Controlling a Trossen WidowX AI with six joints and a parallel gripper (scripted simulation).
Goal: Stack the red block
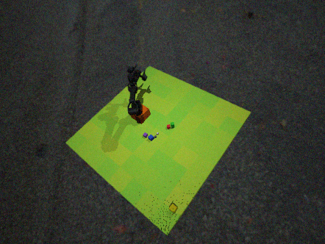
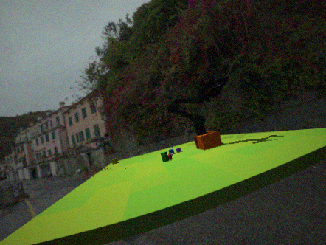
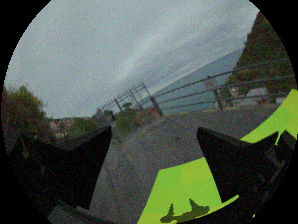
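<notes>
The red block lies 45 cm ahead of my gripper tip, 15 cm to the right of it and 38 cm below it. From my gripper tip the other things lie so: purple block (35 cm ahead, 36 cm to the right, 38 cm below); then blue block (41 cm ahead, 35 cm to the right, 38 cm below); then white block (42 cm ahead, 27 cm to the right, 39 cm below).
</notes>
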